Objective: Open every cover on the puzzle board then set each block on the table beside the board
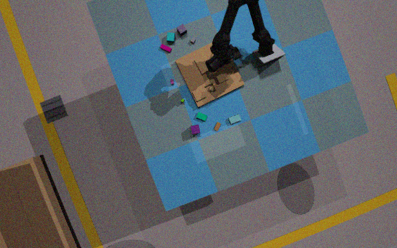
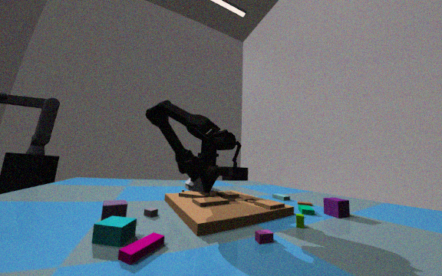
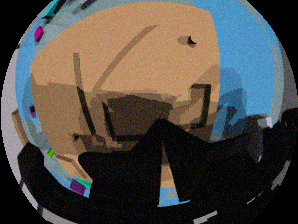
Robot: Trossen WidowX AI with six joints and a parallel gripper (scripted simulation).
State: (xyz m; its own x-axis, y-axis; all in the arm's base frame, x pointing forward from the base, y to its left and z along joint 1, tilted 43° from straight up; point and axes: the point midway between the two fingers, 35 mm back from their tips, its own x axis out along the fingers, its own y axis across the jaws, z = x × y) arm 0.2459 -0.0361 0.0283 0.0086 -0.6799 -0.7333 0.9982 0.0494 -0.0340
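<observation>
The grey block is 190 mm to the right of my gripper tip, 100 mm ahead of it and 20 mm below it. The rest, counted from my gripper tip: lime block: 280 mm ahead, 110 mm to the left, 10 mm below; green block: 240 mm to the left, 220 mm ahead, 20 mm below; magenta block: 300 mm ahead, 20 mm below, 10 mm to the right.
</observation>
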